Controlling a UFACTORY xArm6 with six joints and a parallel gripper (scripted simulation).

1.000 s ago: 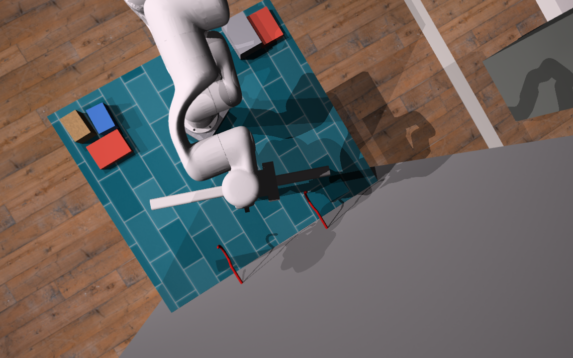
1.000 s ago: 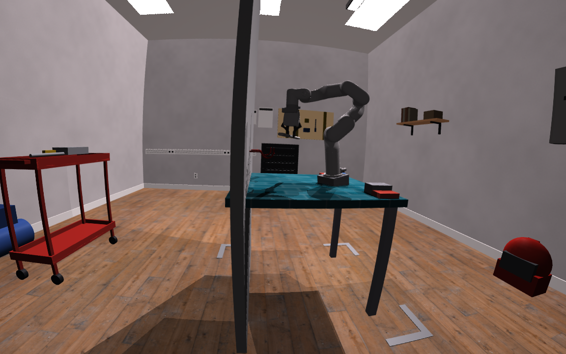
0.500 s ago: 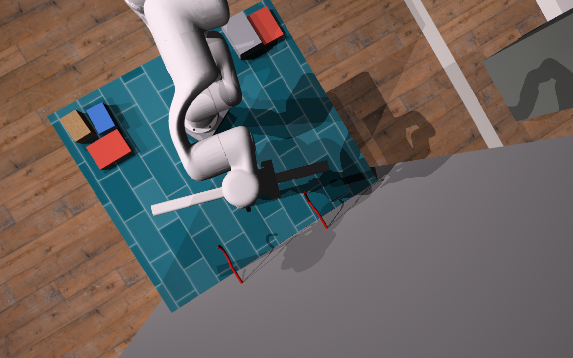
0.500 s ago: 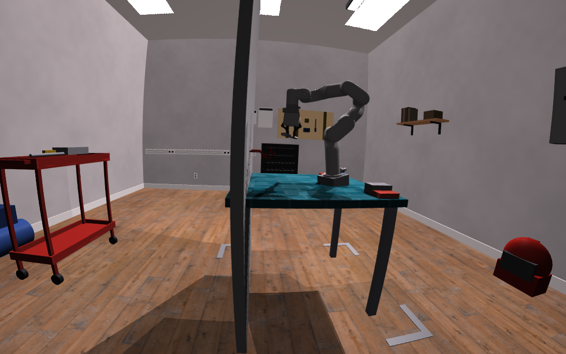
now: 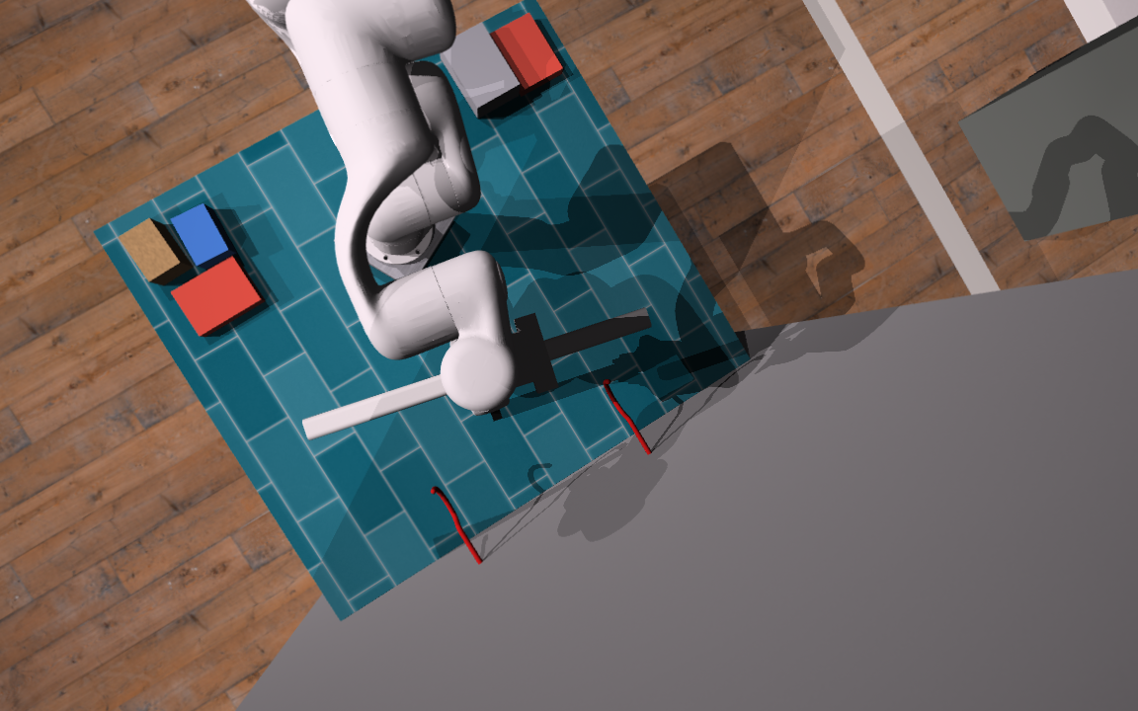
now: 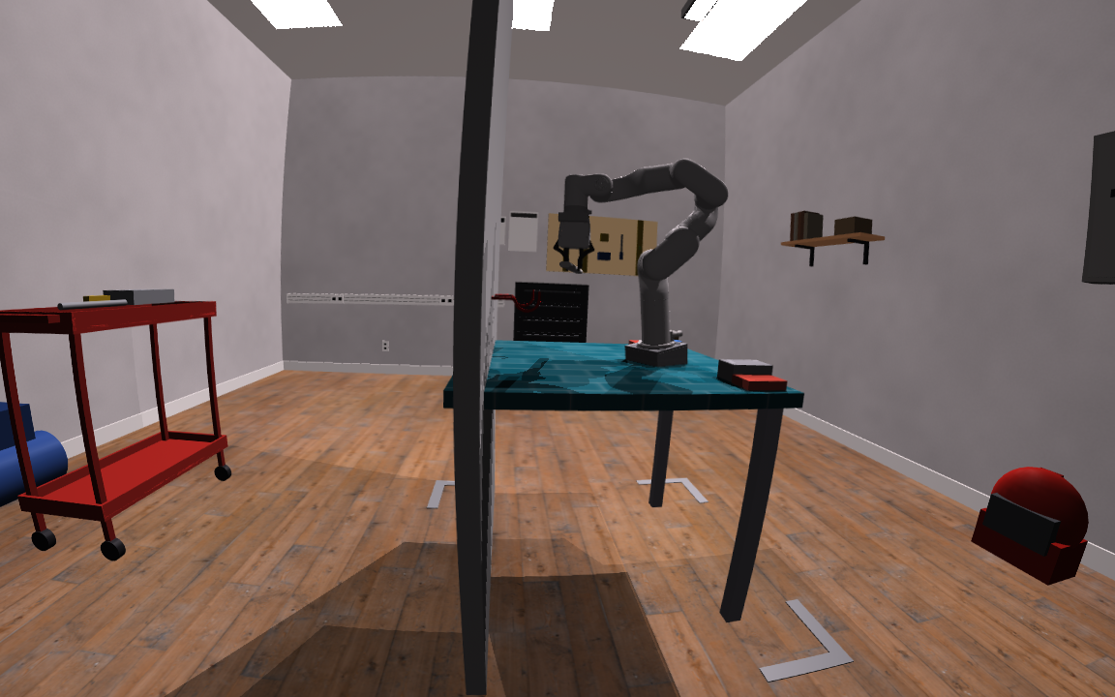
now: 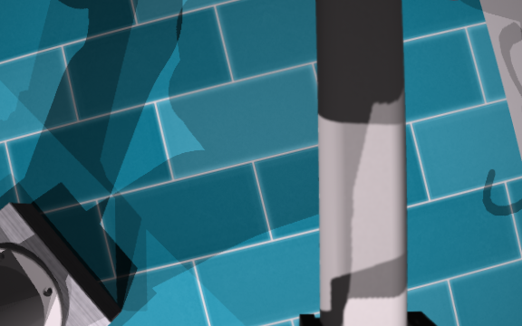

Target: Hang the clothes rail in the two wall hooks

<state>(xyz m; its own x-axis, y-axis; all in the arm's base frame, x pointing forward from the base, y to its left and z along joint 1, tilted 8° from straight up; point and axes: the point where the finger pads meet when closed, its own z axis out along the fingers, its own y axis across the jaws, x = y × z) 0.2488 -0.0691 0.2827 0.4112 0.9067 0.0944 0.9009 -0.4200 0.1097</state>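
Now: hand 10 mm above the clothes rail. Round my hand: blue block (500 mm behind, 290 mm below, 190 mm to the right); then grey block (410 mm behind, 370 mm to the left, 280 mm below); then grey wall panel (270 mm ahead, 120 mm above, 50 mm to the right).
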